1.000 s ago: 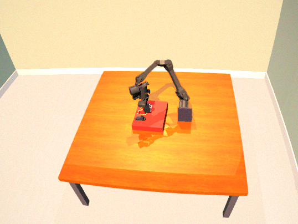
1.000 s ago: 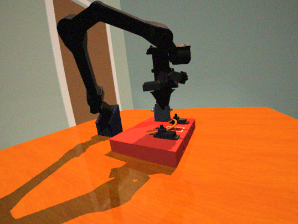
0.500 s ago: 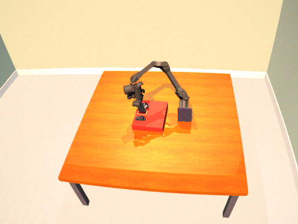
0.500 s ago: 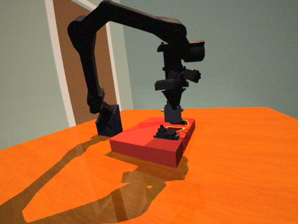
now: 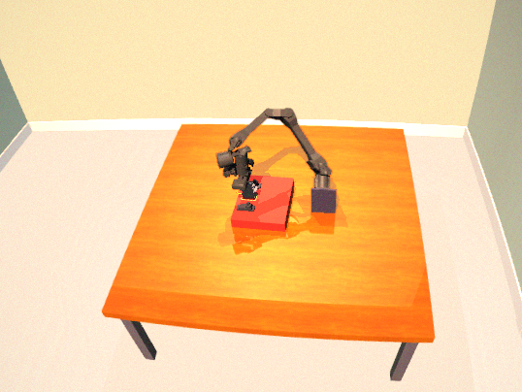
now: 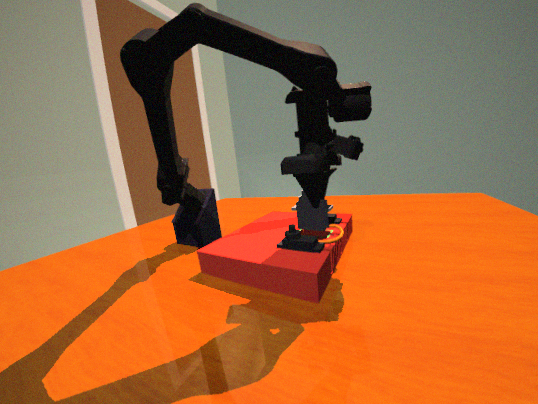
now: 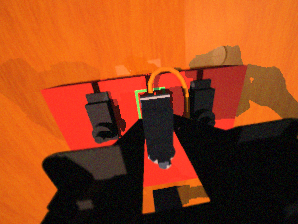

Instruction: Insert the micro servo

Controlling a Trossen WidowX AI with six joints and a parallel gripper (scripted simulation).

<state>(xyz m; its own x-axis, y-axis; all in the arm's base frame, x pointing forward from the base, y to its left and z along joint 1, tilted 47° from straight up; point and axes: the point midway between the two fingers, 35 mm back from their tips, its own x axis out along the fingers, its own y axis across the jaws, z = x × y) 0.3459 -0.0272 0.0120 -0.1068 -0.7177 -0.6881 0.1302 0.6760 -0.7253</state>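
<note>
My gripper tip is 120 mm past the red deck, 10 mm to the right of it and 80 mm above it.
</note>
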